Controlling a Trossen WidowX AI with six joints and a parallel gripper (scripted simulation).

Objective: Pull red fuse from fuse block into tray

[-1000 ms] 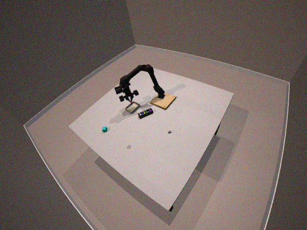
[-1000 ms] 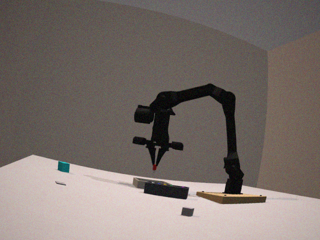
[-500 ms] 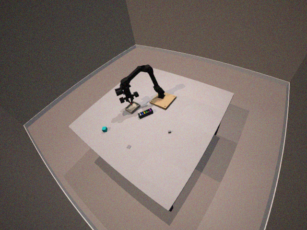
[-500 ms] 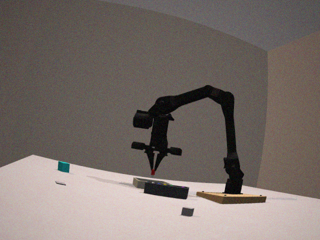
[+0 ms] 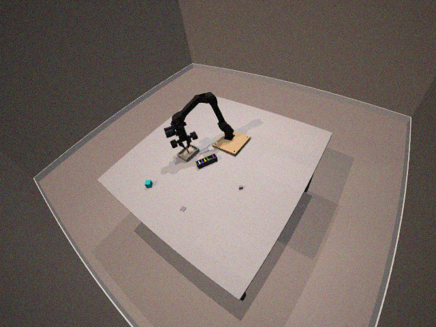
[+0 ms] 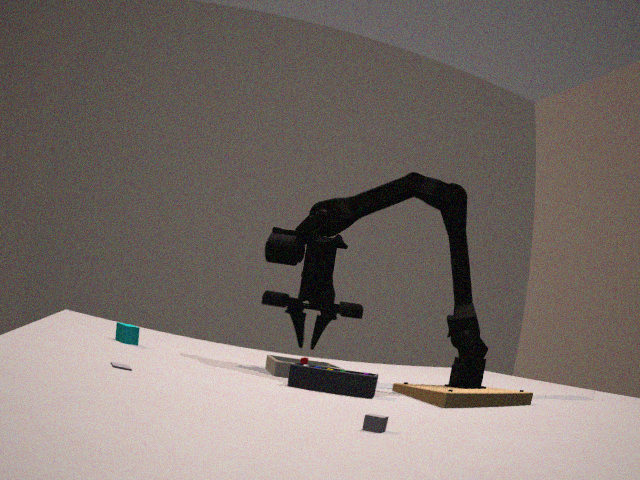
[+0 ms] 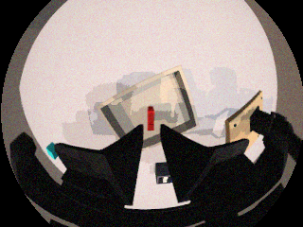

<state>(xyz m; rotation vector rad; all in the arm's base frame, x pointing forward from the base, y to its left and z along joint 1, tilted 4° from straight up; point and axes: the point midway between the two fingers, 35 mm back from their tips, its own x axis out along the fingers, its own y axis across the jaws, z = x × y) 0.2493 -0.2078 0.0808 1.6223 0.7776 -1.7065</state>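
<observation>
Right now my gripper tip is 30 mm above the red fuse. Also, from my gripper tip: beige tray: 60 mm below; then teal cube: 350 mm ahead, 100 mm to the right, 40 mm below.
</observation>
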